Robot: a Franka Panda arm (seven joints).
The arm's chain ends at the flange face. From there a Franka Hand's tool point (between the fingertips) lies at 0.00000 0.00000 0.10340 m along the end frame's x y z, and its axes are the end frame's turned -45 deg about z.
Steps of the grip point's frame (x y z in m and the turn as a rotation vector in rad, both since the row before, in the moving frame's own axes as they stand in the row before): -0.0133 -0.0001 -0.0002 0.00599 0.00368 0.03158; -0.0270 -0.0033 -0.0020 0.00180 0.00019 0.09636; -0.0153 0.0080 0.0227 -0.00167 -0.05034 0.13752; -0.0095 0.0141 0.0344 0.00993 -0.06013 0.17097
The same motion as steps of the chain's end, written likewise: -0.0093 0.0100 -0.0002 0.00684 -0.00163 0.03158; -0.0213 0.0169 -0.0020 0.00141 -0.00114 0.09636; -0.0014 0.0129 0.0228 -0.03678 -0.03441 0.13752; 0.0087 0.0135 0.0346 -0.03550 -0.04954 0.17097
